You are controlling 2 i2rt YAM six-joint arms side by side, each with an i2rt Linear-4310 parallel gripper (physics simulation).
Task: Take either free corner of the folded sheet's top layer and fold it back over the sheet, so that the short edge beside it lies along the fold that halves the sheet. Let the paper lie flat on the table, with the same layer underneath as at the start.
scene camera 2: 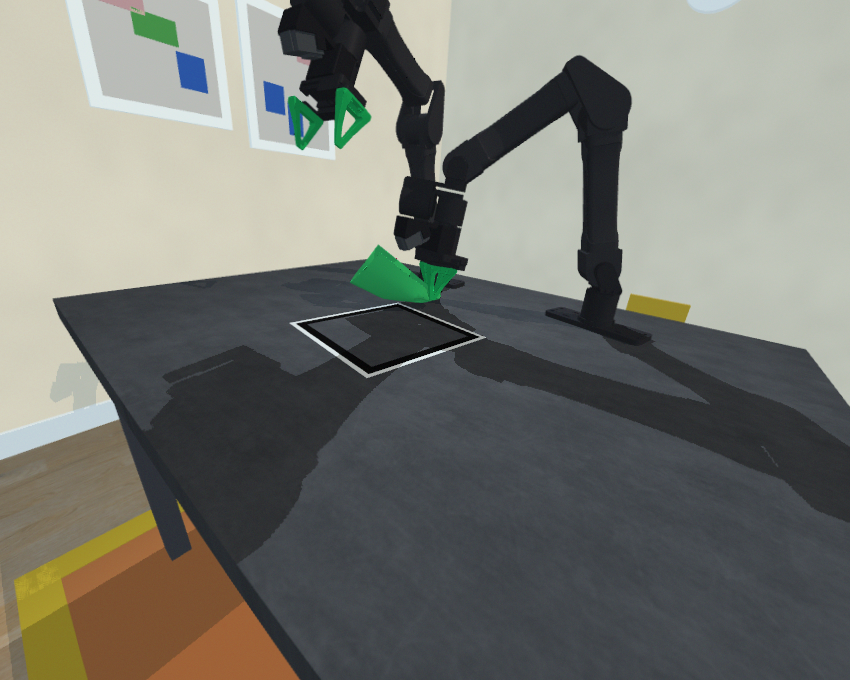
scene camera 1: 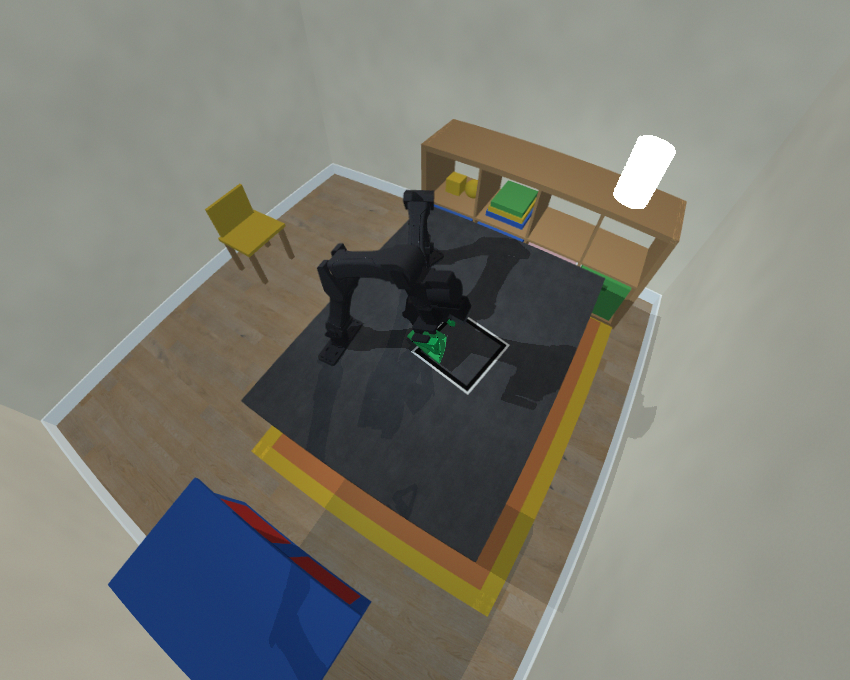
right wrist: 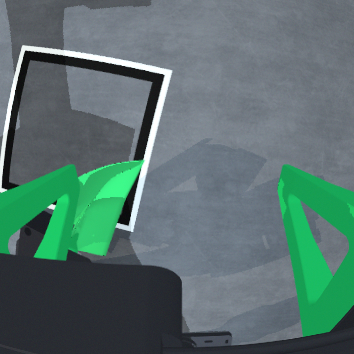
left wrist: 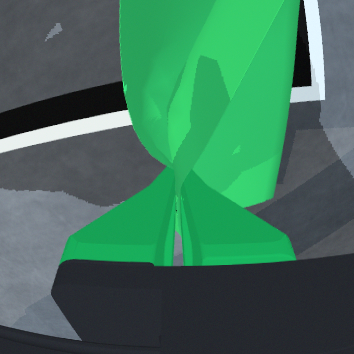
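The green sheet point(scene camera 1: 435, 347) point(scene camera 2: 386, 278) point(left wrist: 250, 150) point(right wrist: 102, 220) is bunched and twisted at its near end in the left wrist view. In scene camera 2 its other end is lifted and curved off the table. My left gripper point(scene camera 2: 433, 296) point(left wrist: 177, 175) is shut on the sheet, low over the table; the paper gathers to a pinch at its fingertips. My right gripper point(scene camera 2: 321, 146) point(right wrist: 178, 175) is open and empty, high above the table. The sheet's layers, its halving fold and its underside cannot be made out.
A square outline with white and black borders point(scene camera 1: 487, 368) point(scene camera 2: 426, 355) point(left wrist: 65, 129) point(right wrist: 156, 125) lies on the dark table point(scene camera 1: 382, 460) point(scene camera 2: 531, 531), partly under the sheet. A shelf unit point(scene camera 1: 560, 159) stands beyond the table, and a yellow chair point(scene camera 1: 253, 231) stands at the left.
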